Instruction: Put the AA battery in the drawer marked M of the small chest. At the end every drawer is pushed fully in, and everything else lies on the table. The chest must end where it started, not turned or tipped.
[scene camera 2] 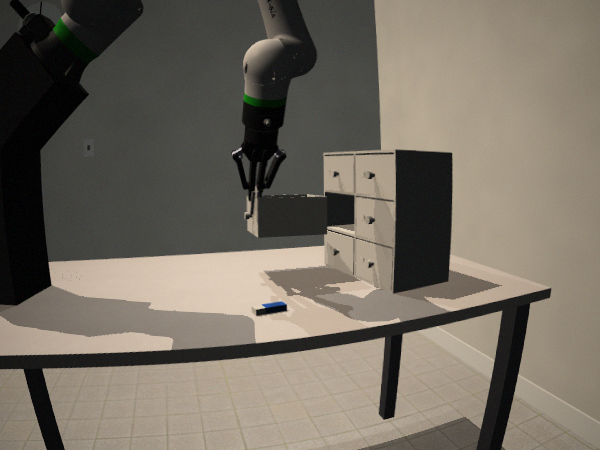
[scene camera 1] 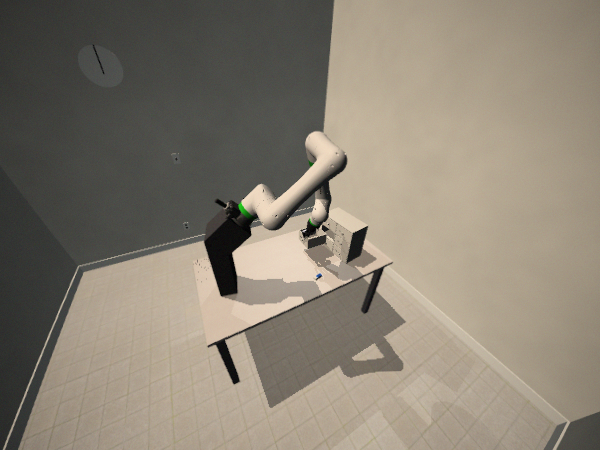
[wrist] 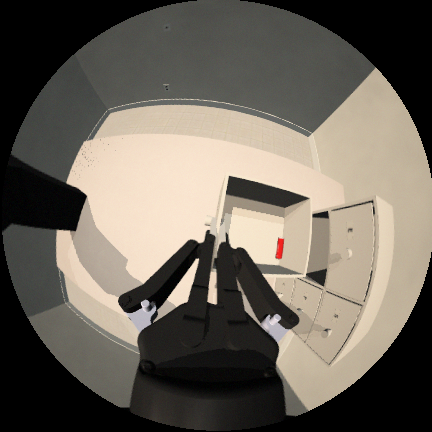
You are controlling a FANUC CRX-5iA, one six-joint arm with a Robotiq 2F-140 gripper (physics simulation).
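Pixels of known places: gripper, fingertip midpoint: [scene camera 2: 253, 211] [scene camera 1: 303, 238] [wrist: 216, 224]; arm's base, origin of the base link: [scene camera 2: 54, 64] [scene camera 1: 239, 219].
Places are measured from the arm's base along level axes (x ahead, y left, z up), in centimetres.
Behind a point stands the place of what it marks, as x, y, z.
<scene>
The small chest [scene camera 1: 356, 245] {81.8, -18.3, -38.6} [scene camera 2: 424, 220] {82.0, -18.3, -38.4} [wrist: 384, 250] {76.5, 5.2, -22.8} stands upright on the table's right. The left middle drawer [scene camera 1: 316, 242] {56.3, -0.2, -39.0} [scene camera 2: 292, 216] {56.8, -0.2, -38.3} [wrist: 297, 235] {65.2, 7.2, -37.4} is pulled far out, level above the table; its back end is at or just outside the dark opening, and I cannot tell whether any part is still inside. My gripper [scene camera 1: 307, 234] {48.8, 7.1, -37.5} [scene camera 2: 254, 196] [wrist: 216, 224] {48.8, 7.1, -37.5} is shut on its front panel. A red cylinder [wrist: 280, 248] {64.1, 4.0, -41.5}, which looks like the AA battery, lies on the drawer's floor towards the back. The label on this drawer's front is hidden.
A blue and white block [scene camera 1: 318, 276] {46.0, -20.5, -52.9} [scene camera 2: 270, 308] {45.7, -21.1, -53.0} lies on the table [scene camera 1: 270, 255] {23.9, 18.3, -54.1} [scene camera 2: 165, 270] {25.4, 19.8, -54.1} near the front edge. The chest's other drawers look closed, with knobs sticking out. The dark arm pedestal [scene camera 1: 220, 260] {-15.9, -4.7, -21.6} [scene camera 2: 25, 225] {-8.8, 1.8, -36.9} stands on the left.
</scene>
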